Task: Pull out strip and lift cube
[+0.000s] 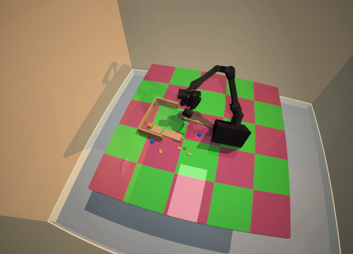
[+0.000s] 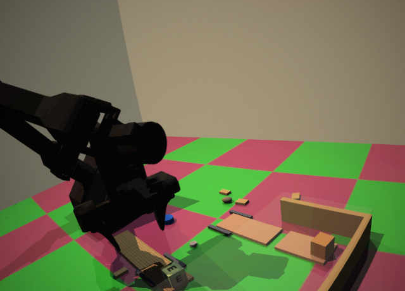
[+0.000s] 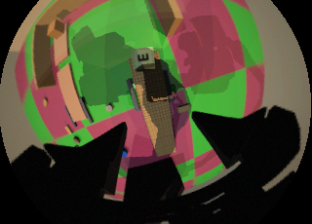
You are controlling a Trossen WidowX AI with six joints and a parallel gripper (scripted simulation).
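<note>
Right now the tan strip is 60 mm below my gripper tip and 30 mm behind it. Round my gripper tip: grey pebble: 260 mm to the left, 50 mm below, 30 mm behind.
</note>
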